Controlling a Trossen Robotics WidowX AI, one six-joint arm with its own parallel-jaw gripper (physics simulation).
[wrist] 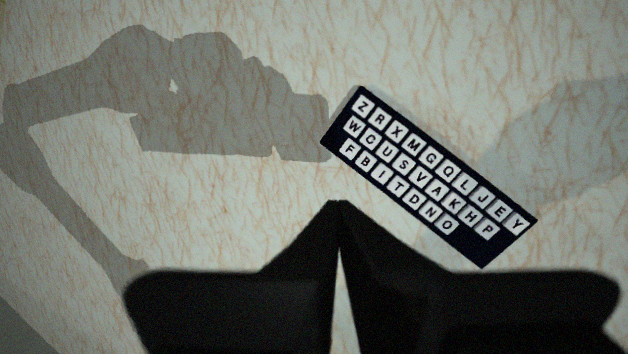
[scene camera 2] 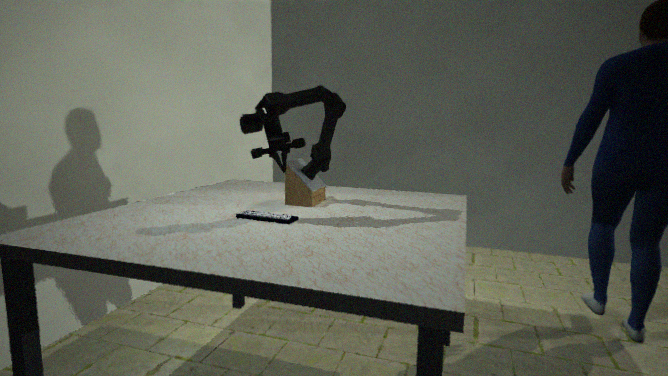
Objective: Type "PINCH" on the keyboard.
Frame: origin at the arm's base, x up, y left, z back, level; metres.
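Seen in the pictures: gripper, fingertip midpoint: [wrist: 337,209] [scene camera 2: 284,172]; arm's base, origin of the base link: [scene camera 2: 308,173].
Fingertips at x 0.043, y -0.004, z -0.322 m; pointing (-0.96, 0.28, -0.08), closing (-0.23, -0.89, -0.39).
Observation:
Offsets run from my fingertips to a thing's top centre. Level surfaces: height alone.
A dark keyboard @(dx -0.150, dy -0.063, dz -0.009 m) [scene camera 2: 266,216] [wrist: 467,245] with white letter keys lies flat on the table. In the wrist view it slants from upper left to lower right, and all its keys show. The P key @(dx -0.150, dy -0.138, dz +0.008 m) [wrist: 487,229], I key @(dx -0.150, dy -0.024, dz +0.004 m) [wrist: 382,175], N key @(dx -0.150, dy -0.084, dz +0.017 m) [wrist: 430,211], C key @(dx -0.150, dy +0.001, dz -0.023 m) [wrist: 370,139] and H key @(dx -0.150, dy -0.118, dz +0.004 m) [wrist: 470,217] are readable. My gripper [scene camera 2: 285,170] [wrist: 337,209] is shut and empty, its tips pointing down. It hangs above the table; in the wrist view its tips appear beside the keyboard's lower long edge, left of the I key.
The arm stands on a wooden wedge block [scene camera 2: 300,192] behind the keyboard on the speckled table @(dx -0.167 m) [scene camera 2: 350,270]. Shadows of the arm fall across the table top. A person in blue [scene camera 2: 632,130] stands on the floor at the right, apart from the table.

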